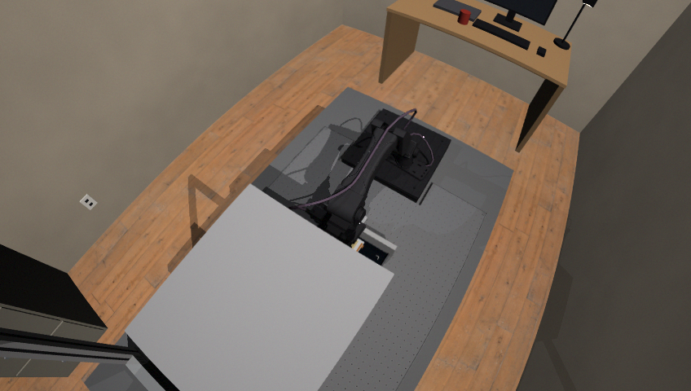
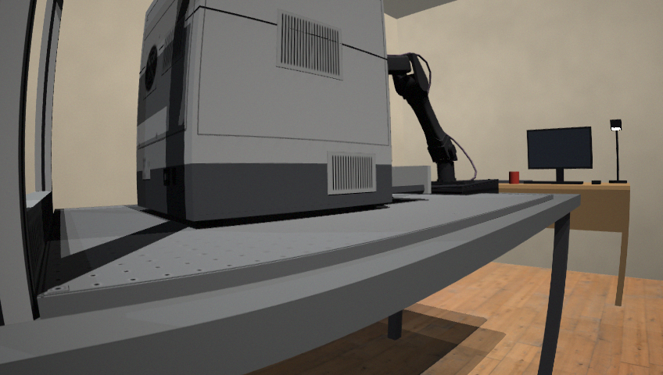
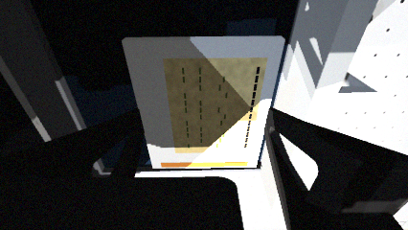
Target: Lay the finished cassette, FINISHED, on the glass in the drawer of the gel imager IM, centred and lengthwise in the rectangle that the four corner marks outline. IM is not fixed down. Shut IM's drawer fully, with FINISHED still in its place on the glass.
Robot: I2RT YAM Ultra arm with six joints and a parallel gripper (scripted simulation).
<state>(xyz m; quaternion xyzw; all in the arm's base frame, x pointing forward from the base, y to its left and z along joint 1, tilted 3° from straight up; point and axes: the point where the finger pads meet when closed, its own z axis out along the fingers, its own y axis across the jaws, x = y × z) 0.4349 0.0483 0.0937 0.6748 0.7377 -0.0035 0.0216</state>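
My gripper is now 50 mm above the drawer and 30 mm short of it. From my hand the other things lie so: finished cassette (right at my hand).
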